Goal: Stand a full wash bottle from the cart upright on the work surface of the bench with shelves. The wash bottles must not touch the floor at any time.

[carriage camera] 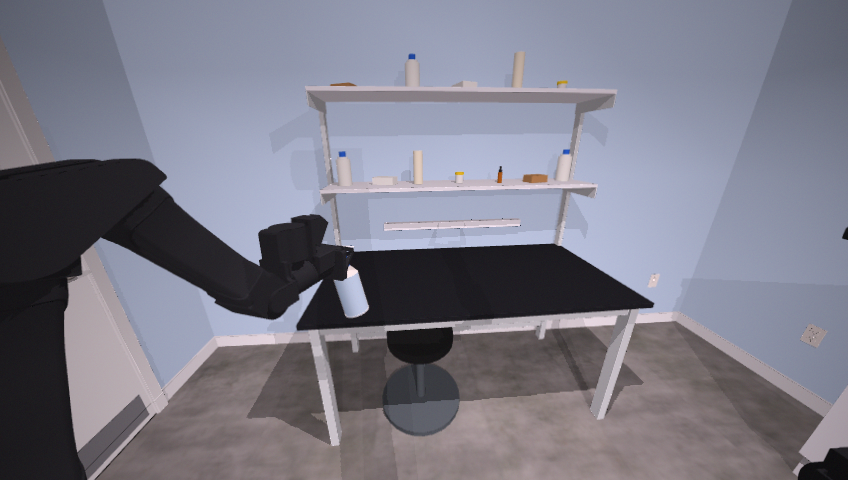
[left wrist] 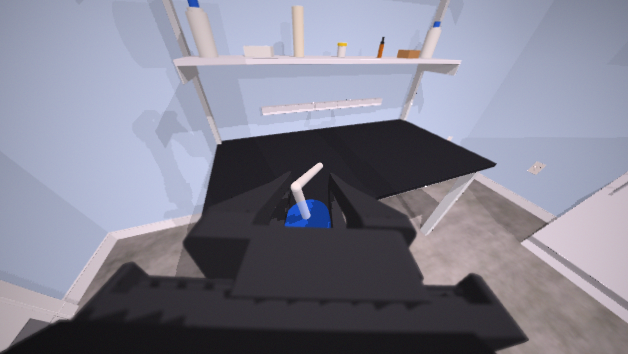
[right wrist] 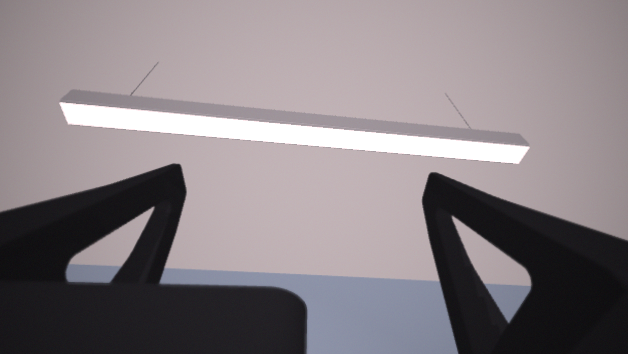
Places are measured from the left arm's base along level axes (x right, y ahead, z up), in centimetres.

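Pixels of known places: left gripper, fingertip midpoint: (carriage camera: 347, 249) (left wrist: 310, 178); right gripper, fingertip midpoint: (right wrist: 305, 182).
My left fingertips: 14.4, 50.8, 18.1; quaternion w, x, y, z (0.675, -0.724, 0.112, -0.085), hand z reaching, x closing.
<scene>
Behind a point stands the place of what it marks, as x, y, z.
A wash bottle (carriage camera: 352, 295) {16.3, 44.3, 9.2} with a light blue body hangs from my left gripper (carriage camera: 346, 261) {14.4, 50.8, 18.2} (left wrist: 311, 175) {14.4, 50.8, 18.2}, slightly tilted in the carriage view. In the left wrist view its blue cap (left wrist: 309, 215) {13.5, 47.7, 17.6} and bent white spout show between the fingers, which are shut on it. In the carriage view the bottle shows in front of the left front part of the black work surface (carriage camera: 476, 285) {59.9, 104.9, -23.4} (left wrist: 350, 150) {58.0, 119.9, -23.4} of the bench with shelves; its exact height above it is hard to tell. My right gripper (right wrist: 305, 182) {65.5, 2.8, 43.7} is open and empty, facing the ceiling. The cart does not show.
The lower shelf (carriage camera: 458, 187) (left wrist: 320, 61) {38.2, 125.5, 21.3} and upper shelf (carriage camera: 461, 93) {53.4, 134.8, 69.7} above the bench hold bottles, boxes and jars. A stool (carriage camera: 420, 398) stands partly under the bench's front edge. White bench legs (carriage camera: 326, 386) {-11.1, 79.3, -59.3} (left wrist: 448, 204) {127.8, 90.0, -60.2} stand on the floor. A lamp (right wrist: 295, 131) {65.6, 42.0, 108.1} hangs from the ceiling.
</scene>
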